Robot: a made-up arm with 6 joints. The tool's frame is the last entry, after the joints. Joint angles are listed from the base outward. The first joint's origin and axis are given. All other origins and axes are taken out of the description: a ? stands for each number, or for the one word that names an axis. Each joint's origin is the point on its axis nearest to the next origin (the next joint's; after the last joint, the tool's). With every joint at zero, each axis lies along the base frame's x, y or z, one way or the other. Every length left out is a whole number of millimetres.
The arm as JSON. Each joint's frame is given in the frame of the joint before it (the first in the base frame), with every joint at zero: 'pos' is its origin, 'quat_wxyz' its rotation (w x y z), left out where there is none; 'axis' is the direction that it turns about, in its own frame. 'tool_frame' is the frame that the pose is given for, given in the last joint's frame.
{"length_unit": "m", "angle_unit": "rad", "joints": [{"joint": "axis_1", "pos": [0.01, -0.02, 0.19], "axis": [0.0, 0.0, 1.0]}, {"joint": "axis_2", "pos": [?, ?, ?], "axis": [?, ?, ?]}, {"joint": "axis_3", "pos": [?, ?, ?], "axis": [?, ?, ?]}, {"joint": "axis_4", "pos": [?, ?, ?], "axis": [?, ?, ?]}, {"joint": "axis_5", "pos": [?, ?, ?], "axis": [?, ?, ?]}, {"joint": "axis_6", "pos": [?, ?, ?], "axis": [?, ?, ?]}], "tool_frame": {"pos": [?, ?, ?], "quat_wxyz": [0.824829, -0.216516, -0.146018, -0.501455]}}
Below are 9 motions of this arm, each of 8 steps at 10 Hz.
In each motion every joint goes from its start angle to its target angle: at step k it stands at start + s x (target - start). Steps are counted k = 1, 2, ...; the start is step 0. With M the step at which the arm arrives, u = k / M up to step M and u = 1 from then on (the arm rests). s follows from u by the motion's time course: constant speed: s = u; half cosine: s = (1 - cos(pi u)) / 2; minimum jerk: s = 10 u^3 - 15 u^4 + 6 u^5.
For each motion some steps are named. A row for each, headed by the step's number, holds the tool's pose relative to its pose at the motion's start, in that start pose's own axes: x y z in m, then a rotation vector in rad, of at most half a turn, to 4 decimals.
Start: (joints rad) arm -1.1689 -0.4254 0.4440 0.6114 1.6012 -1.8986
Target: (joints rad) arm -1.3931 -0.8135 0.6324 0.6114 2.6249 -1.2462
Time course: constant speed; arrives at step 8
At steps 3, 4, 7, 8:
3: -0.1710 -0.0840 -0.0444 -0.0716 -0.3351 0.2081
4: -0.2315 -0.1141 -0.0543 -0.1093 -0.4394 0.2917
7: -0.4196 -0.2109 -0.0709 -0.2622 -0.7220 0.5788
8: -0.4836 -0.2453 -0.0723 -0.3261 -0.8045 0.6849

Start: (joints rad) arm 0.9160 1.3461 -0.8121 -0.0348 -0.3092 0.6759
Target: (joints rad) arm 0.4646 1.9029 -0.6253 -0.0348 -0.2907 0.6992
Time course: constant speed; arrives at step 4
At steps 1, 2, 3, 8:
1: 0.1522 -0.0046 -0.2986 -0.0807 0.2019 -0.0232
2: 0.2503 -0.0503 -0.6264 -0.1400 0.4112 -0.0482
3: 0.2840 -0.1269 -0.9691 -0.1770 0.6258 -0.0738
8: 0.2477 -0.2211 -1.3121 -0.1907 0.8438 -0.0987

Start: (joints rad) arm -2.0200 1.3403 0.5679 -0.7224 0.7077 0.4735
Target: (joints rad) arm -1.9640 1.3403 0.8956 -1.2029 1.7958 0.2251
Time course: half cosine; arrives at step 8
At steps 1, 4, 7, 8:
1: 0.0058 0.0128 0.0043 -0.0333 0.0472 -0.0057
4: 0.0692 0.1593 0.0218 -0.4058 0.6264 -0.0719
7: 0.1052 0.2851 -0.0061 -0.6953 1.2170 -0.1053
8: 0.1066 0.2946 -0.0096 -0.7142 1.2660 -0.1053

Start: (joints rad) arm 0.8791 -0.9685 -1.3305 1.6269 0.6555 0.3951
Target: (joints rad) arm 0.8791 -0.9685 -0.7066 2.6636 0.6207 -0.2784
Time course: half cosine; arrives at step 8
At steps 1, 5, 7, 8:
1: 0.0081 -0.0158 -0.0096 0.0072 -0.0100 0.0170
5: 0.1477 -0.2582 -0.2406 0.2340 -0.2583 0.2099
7: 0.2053 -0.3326 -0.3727 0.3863 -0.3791 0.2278
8: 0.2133 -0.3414 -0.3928 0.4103 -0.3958 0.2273

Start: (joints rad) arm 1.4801 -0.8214 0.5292 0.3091 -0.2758 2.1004
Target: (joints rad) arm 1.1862 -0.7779 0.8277 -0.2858 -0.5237 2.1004
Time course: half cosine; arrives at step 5
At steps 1, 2, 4, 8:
1: 0.0267 -0.0235 -0.0332 -0.0389 0.0403 -0.0632
2: 0.0858 -0.0886 -0.1229 -0.1450 0.1562 -0.2197
4: 0.1583 -0.2468 -0.3303 -0.3909 0.4700 -0.5192
8: 0.1621 -0.2748 -0.3658 -0.4321 0.5311 -0.5628

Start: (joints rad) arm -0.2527 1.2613 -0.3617 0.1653 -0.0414 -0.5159
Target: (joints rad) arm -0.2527 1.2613 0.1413 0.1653 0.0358 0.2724
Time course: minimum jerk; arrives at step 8
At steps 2, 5, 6, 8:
2: 0.0086 0.0527 0.0065 -0.0150 -0.0117 0.0992
5: 0.0271 0.3741 -0.0083 -0.0832 0.0198 0.6998
6: 0.0218 0.4610 -0.0285 -0.0934 0.0595 0.8630
8: 0.0165 0.5123 -0.0440 -0.0973 0.0900 0.9599

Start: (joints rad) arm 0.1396 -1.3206 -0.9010 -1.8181 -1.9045 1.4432
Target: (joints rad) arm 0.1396 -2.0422 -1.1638 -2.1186 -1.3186 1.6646
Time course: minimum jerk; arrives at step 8
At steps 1, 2, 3, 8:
1: -0.0031 -0.0180 -0.0120 -0.0073 0.0172 -0.0028
2: -0.0246 -0.1174 -0.0748 -0.0446 0.1117 -0.0206
3: -0.0881 -0.3164 -0.1830 -0.1050 0.3011 -0.0687
8: -0.6353 -1.1156 -0.3684 -0.1768 1.0904 -0.4797

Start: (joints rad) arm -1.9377 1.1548 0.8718 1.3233 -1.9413 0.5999
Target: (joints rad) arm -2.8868 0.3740 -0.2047 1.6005 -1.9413 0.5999
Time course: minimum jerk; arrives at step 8
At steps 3, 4, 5, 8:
3: 0.0241 0.0895 0.6883 0.5274 -0.2360 0.0883
4: -0.1341 -0.0145 1.2246 0.8950 -0.4831 0.2303
5: -0.4596 -0.2152 1.6182 1.1794 -0.7679 0.4463
8: -1.0074 -0.4726 1.7938 1.3689 -1.1422 0.8180

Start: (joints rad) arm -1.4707 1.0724 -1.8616 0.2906 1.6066 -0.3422
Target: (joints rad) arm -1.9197 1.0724 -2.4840 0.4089 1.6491 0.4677
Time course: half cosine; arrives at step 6
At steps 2, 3, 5, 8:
2: -0.0719 0.0391 -0.0995 0.1423 0.0106 0.0148
3: -0.1507 0.0985 -0.1813 0.2681 -0.0074 0.0137
5: -0.2808 0.2475 -0.2853 0.4294 -0.0960 -0.0111
8: -0.2983 0.2752 -0.2980 0.4467 -0.1150 -0.0161

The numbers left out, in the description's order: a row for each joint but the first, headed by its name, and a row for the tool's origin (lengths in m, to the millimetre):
axis_2: xyz -0.01 0.06 0.0, axis 0.0 1.0 0.0
axis_3: xyz -0.02 0.0 0.94, axis 0.0 1.0 0.0
axis_4: xyz 0.01 0.0 0.84, axis 0.0 0.0 1.0
axis_5: xyz 0.0 0.05 0.0, axis 0.0 1.0 0.0
axis_6: xyz -0.02 0.0 0.13, axis 0.0 0.0 1.0
tool: xyz 0.0 -0.03 0.0

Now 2 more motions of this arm.
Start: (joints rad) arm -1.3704 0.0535 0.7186 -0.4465 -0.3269 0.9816
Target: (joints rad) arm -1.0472 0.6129 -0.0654 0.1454 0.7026 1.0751
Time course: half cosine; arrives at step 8
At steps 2, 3, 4, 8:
2: 0.0490 0.0368 0.0291 0.0698 0.0775 0.1385
3: 0.0953 0.0899 0.0571 0.1284 0.1599 0.3050
4: 0.1364 0.1676 0.0845 0.1699 0.2522 0.5150
8: 0.1576 0.4223 0.1243 0.1154 0.4642 1.0962

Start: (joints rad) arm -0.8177 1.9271 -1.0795 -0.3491 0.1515 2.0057
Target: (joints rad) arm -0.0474 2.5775 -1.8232 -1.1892 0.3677 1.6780
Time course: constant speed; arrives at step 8
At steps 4, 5, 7, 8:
4: 0.1033 0.4828 -0.4141 -0.3211 0.1418 -0.2111
5: 0.0776 0.5893 -0.5199 -0.4005 0.1517 -0.2653
7: -0.0272 0.7686 -0.7220 -0.5497 0.1427 -0.3749
8: -0.1024 0.8380 -0.8150 -0.6171 0.1247 -0.4301

